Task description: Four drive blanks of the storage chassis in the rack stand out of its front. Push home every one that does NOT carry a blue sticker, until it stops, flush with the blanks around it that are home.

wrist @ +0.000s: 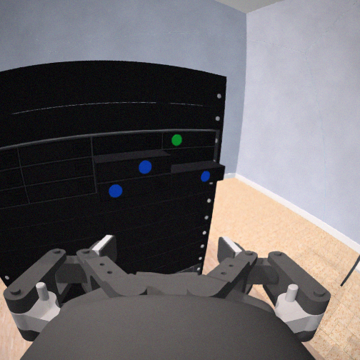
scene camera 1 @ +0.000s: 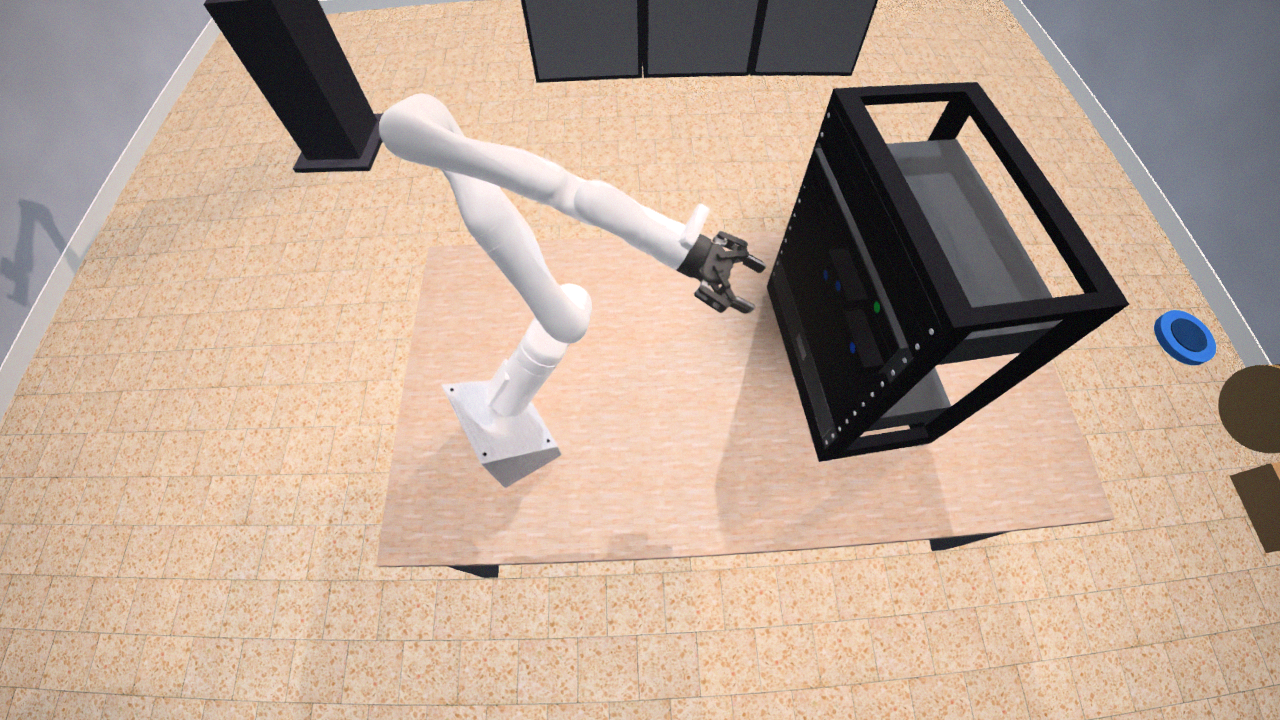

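Seen in the pictures: gripper, fingertip midpoint: [scene camera 1: 758, 289]; arm's base at its link origin: [scene camera 1: 506, 400].
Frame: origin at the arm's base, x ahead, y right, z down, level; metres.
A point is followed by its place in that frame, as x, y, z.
Observation:
The black rack [scene camera 1: 904, 205] {0.706, -0.127, -0.515} [wrist: 125, 82] holds the dark storage chassis. In the wrist view, a blank with a blue sticker [wrist: 145, 167] stands out in the middle column, its top face showing. Another blue-stickered blank [wrist: 205, 176] stands out at the right edge. A blue-stickered blank [wrist: 115, 191] sits below the middle one; whether it stands out is unclear. A green-stickered blank [wrist: 176, 140] at upper right looks flush. The left columns show no raised top faces; the dark lower rows are hard to read. My gripper [scene camera 1: 750, 284] {0.511, -0.089, -0.334} [wrist: 166, 248] is open and empty, a short way before the rack front.
The rack stands on the wooden table [scene camera 1: 626, 483] {0.277, 0.150, 0.111}, at the end opposite the arm's base [scene camera 1: 501, 429] {0.010, 0.081, -0.035}. A row of screws [wrist: 204, 232] runs down the rack's right post. A dark pillar [scene camera 1: 304, 89] and dark cabinets [scene camera 1: 698, 35] stand beyond the table. A blue disc [scene camera 1: 1186, 336] lies right of it.

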